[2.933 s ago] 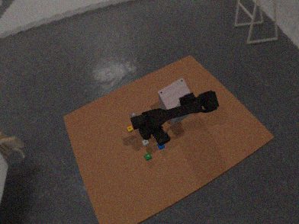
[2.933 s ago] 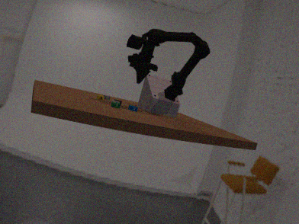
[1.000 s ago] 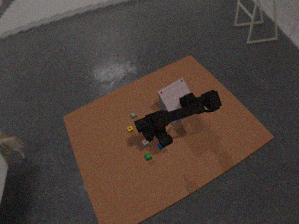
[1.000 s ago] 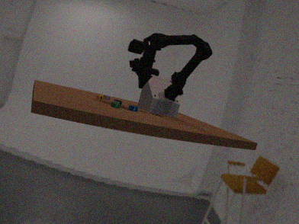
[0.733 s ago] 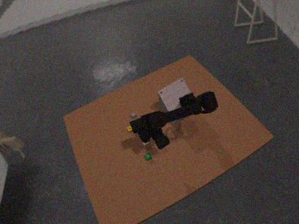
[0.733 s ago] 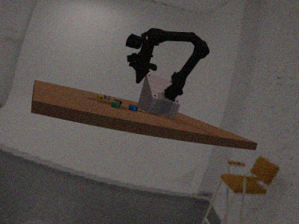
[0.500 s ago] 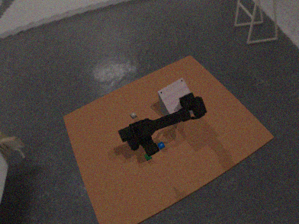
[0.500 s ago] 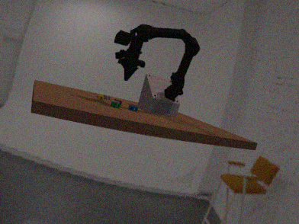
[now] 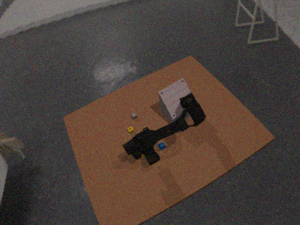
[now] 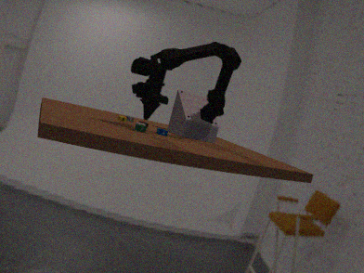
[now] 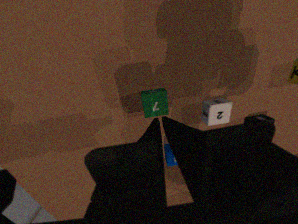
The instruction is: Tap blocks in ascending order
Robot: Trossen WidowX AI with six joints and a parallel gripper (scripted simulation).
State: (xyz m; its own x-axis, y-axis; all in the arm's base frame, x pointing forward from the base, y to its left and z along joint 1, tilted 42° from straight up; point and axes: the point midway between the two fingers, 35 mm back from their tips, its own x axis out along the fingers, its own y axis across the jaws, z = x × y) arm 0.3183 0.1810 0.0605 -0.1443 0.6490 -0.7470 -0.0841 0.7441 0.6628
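The green block lies 3 cm below my gripper tip and 1 cm ahead of it. The rest, counted from my gripper tip: black block (17 cm to the right, 5 cm behind, 3 cm below); white block (9 cm to the right, 3 cm below, 1 cm behind); blue block (9 cm behind, 3 cm to the right, 3 cm below).
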